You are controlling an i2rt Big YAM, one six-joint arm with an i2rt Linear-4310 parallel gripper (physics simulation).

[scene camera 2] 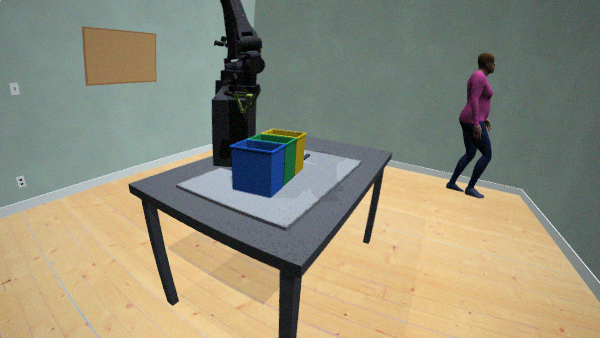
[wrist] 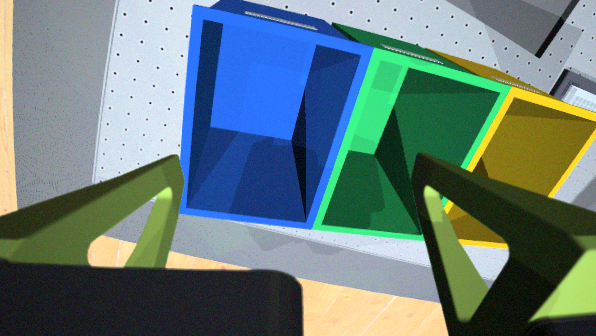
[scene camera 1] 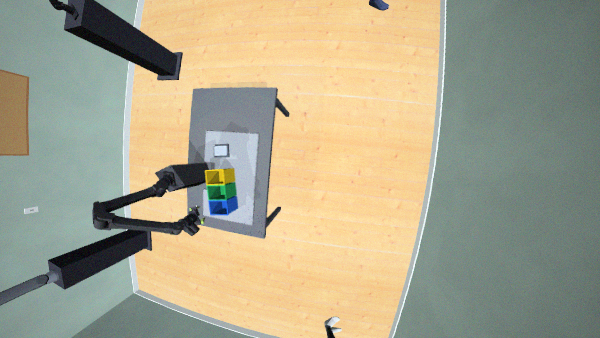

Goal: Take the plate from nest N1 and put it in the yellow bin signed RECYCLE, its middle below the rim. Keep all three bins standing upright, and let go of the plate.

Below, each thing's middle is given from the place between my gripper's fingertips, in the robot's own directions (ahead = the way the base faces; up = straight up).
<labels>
The blue bin (scene camera 2: pixel 257 166) lies 50 mm ahead of my hand, 10 mm to the left of it and 220 mm below it. From my hand the other things lie so: green bin (scene camera 2: pixel 289 155) (30 mm ahead, 140 mm to the left, 220 mm below); yellow bin (wrist: pixel 534 142) (260 mm to the left, 220 mm below).
</labels>
